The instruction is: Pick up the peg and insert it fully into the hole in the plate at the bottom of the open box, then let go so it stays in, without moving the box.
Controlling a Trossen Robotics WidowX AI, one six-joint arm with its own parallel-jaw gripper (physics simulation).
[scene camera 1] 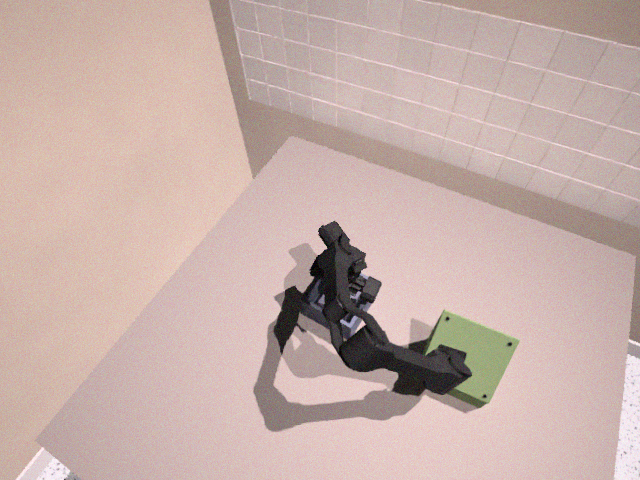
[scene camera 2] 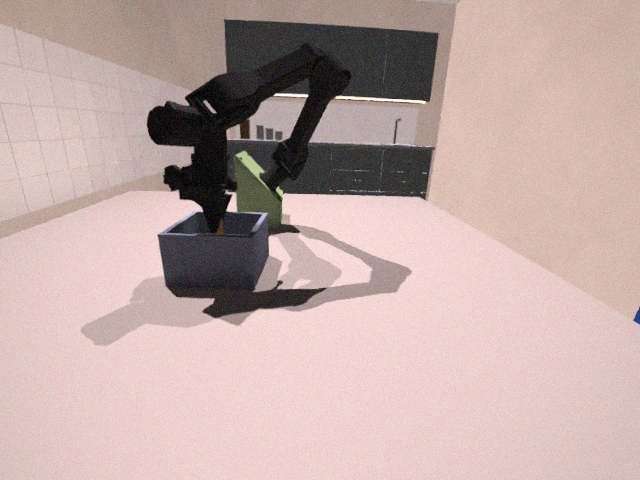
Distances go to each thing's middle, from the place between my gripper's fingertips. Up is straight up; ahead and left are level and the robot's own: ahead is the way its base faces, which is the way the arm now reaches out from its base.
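Labels:
There is my gripper, and with the blue-grey box (scene camera 2: 192, 256) in view too, I can tell how my gripper stands to it: 1 cm to the right of the box and 3 cm above it.

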